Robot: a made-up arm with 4 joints.
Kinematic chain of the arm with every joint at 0, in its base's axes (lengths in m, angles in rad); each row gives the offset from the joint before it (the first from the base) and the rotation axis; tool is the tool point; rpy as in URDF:
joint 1: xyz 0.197 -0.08 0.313 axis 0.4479 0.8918 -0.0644
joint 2: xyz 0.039 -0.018 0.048 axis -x
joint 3: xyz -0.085 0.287 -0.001 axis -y
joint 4: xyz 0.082 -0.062 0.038 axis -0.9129 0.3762 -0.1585
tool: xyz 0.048 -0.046 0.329 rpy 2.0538 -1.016 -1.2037
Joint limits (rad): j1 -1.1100..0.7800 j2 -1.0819..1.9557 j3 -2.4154..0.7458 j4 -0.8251..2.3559
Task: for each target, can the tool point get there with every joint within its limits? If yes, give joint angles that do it. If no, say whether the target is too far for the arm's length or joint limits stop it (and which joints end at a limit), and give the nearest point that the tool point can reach.
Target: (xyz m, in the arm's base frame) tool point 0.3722 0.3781 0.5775
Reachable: yes | joints -0.0858 -0.8520 -1.1027 1.4223
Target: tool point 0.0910 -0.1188 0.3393
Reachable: no: joint limits stop it (at a limit: joint 1, joint 4) | nearest point -0.0423 -0.2151 0.4544 | short by 0.201 m
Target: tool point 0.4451 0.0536 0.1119
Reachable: yes | joints 0.6330 1.3360 -1.0098 -0.1223
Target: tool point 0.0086 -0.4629 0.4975
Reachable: no: joint limits stop it (at a limit: joint 2) | nearest point 0.0605 -0.3613 0.5247 | short by 0.117 m
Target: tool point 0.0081 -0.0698 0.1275
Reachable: no: joint limits stop it (at a limit: joint 1, joint 3, joint 4) | nearest point 0.1323 -0.0737 0.1204 | short by 0.124 m
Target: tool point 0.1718 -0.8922 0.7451
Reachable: no: too far | nearest point 0.2362 -0.5658 0.4889 | short by 0.420 m
